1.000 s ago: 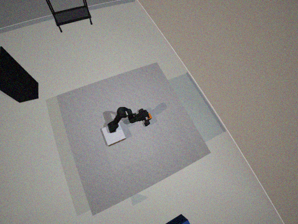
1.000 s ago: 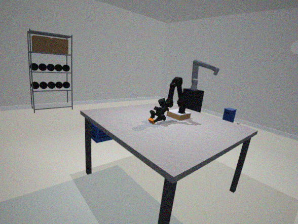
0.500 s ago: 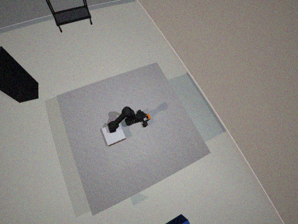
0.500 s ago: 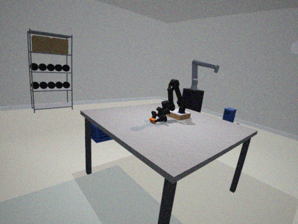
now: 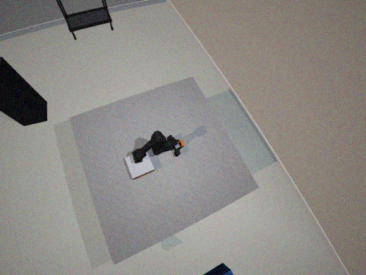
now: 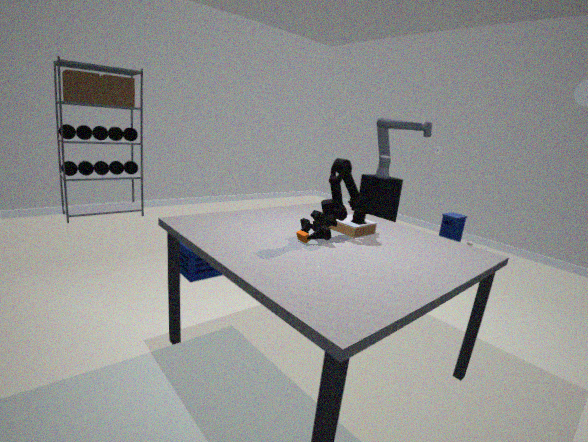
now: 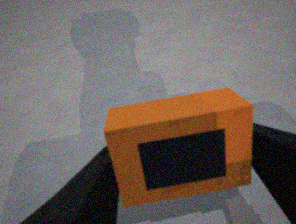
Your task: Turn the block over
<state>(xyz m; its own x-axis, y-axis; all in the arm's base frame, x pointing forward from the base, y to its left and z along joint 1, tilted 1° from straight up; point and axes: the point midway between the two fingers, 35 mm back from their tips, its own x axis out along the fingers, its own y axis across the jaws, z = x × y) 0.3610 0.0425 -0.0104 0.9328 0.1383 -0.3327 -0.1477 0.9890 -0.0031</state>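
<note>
My gripper tip is 1 cm past the block.
</note>
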